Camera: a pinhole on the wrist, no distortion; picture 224 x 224 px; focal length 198.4 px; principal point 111.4 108.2 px. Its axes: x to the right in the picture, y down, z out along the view. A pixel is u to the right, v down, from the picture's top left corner.
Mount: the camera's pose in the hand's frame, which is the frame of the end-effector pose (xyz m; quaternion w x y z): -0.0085 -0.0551 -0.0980 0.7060 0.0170 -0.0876 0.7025
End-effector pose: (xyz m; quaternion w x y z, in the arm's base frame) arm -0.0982 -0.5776 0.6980 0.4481 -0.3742 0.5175 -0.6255
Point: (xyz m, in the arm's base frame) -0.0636 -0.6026 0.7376
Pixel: 176 57
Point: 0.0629 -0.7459 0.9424
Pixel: 58 21
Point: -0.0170 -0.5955 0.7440
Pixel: 169 88
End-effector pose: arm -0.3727 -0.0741 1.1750 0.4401 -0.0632 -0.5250 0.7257
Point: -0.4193 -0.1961 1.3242
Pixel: 117 84
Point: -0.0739 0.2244 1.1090
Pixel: behind the camera
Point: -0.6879 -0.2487 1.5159
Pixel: 130 11
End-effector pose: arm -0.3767 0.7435 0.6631 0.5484 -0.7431 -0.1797 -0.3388
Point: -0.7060 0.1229 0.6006
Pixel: behind the camera
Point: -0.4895 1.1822 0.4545
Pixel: 133 187
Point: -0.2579 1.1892 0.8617
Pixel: 81 17
